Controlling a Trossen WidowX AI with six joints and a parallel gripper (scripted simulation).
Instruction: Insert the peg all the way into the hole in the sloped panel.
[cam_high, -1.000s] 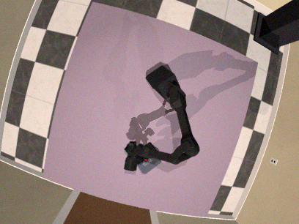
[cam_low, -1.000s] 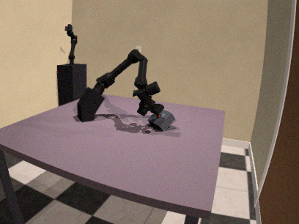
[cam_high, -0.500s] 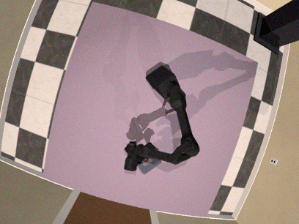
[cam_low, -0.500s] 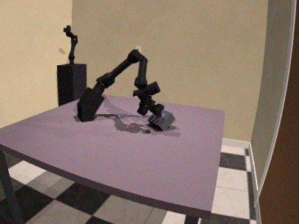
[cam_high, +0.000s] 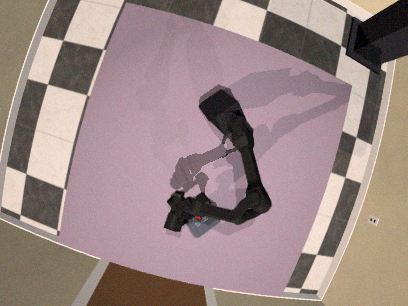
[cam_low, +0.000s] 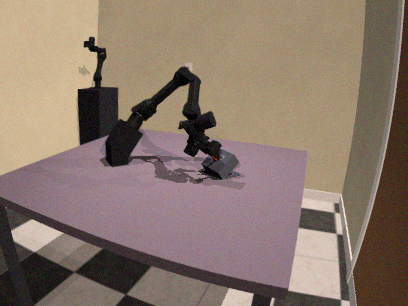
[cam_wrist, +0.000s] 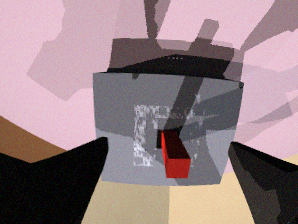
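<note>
Now: hand 3 cm to the right of the red peg, 3 cm above it and 2 cm short of it.
</note>
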